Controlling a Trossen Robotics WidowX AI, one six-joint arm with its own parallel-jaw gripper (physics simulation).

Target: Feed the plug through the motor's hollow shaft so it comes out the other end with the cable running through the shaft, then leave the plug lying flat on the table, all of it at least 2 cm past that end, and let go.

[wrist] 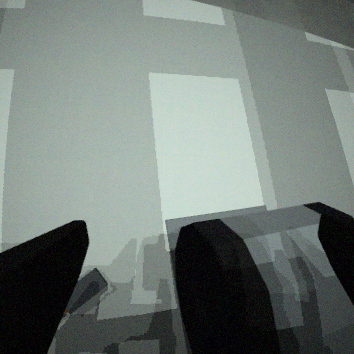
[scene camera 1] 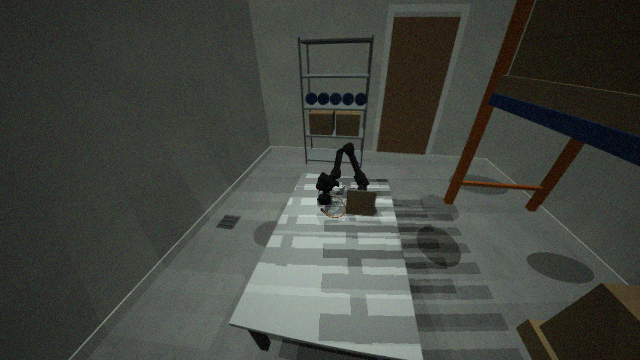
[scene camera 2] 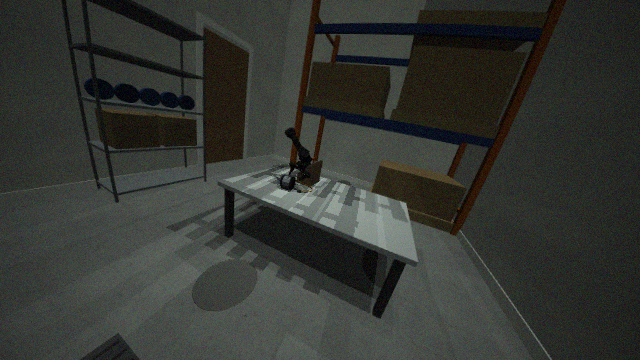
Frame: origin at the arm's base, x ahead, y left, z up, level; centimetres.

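Seen in the pictures: gripper, fingertip midpoint: (wrist: 203, 228) (scene camera 1: 318, 195) (scene camera 2: 293, 178); arm's base at its link origin: (scene camera 1: 362, 193) (scene camera 2: 309, 167).
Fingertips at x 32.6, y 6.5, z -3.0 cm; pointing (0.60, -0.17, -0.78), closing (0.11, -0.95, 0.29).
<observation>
Pixels of each thing's top centre, then the offset from my fingertips to it. "spot": a spot on its surface instead. Level surfaces: height alone.
- motor at its top centre: (wrist: 328, 309) (scene camera 1: 324, 191) (scene camera 2: 288, 176) dx -3.0, dy -6.8, dz -0.9 cm
- thin orange cable at a spot on its surface: (scene camera 1: 334, 217) spot: dx -14.8, dy +10.1, dz -10.9 cm
- plug at its top centre: (wrist: 82, 290) dx -3.8, dy +4.6, dz -9.7 cm
- table at its surface level: dz -11.2 cm
The motor (scene camera 1: 324, 199) (scene camera 2: 287, 182) (wrist: 225, 285) is a squat cylinder with black ends and a grey body, lying on its side on the table. Its shaft opening cannot be made out. A thin orange cable (scene camera 1: 334, 216) (scene camera 2: 304, 190) curves on the table beside it. In the wrist view a small dark grey block, seemingly the plug (wrist: 93, 289), lies to the left of the motor, partly behind the left finger, with a speck of orange at its lower end. My gripper (wrist: 203, 228) is open and empty, above the motor, with the fingers on either side of it in the wrist view.
A brown box-like panel (scene camera 1: 361, 202) (scene camera 2: 313, 173) stands on the table (scene camera 1: 280, 280) (scene camera 2: 385, 220) beside the cable and the arm's base. A metal shelf (scene camera 1: 336, 76) stands behind the table, and an orange and blue rack (scene camera 1: 470, 145) to its right.
</observation>
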